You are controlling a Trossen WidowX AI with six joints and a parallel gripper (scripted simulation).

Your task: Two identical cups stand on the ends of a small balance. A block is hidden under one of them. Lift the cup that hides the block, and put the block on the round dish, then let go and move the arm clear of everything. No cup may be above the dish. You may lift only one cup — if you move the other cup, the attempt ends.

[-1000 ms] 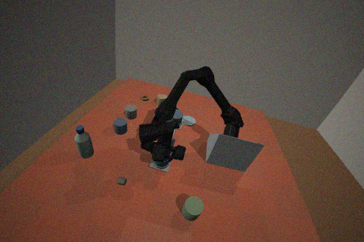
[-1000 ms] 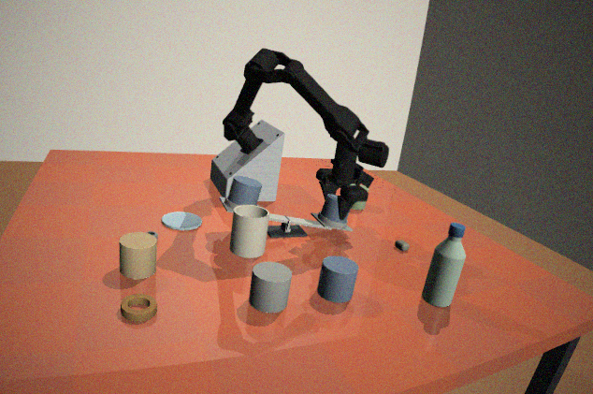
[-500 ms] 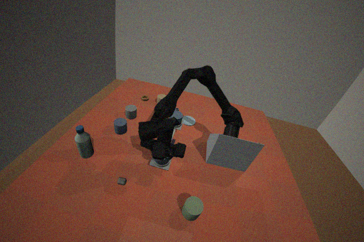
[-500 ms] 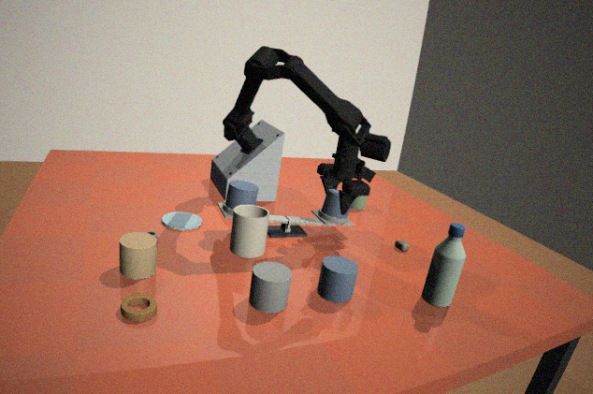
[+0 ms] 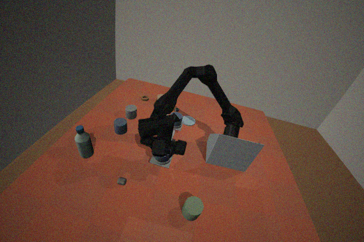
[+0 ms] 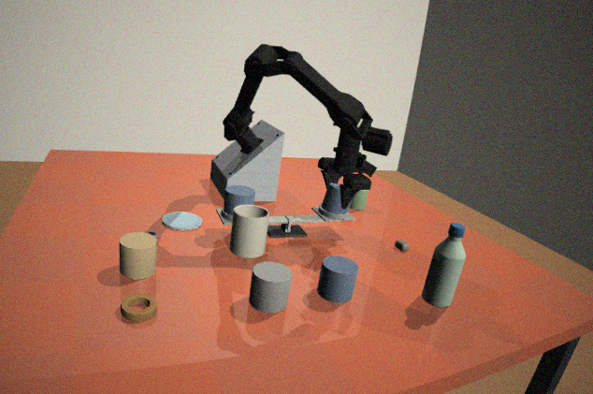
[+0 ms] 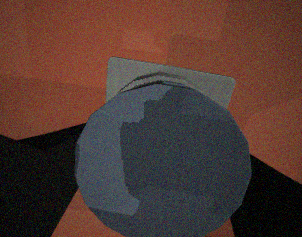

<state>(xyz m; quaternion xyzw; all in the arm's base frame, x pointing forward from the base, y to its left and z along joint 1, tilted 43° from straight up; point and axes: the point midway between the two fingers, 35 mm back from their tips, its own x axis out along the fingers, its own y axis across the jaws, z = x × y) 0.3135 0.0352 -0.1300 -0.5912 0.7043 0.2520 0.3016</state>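
Now: the green cylinder 170 mm behind my gripper tip, 210 mm to the left of it and 40 mm below it. Also, from my gripper tip: small grey pebble: 150 mm ahead, 120 mm to the left, 70 mm below; beige open cup: 50 mm ahead, 270 mm to the right, 40 mm below; small grey block: 10 mm to the right, 10 mm below.
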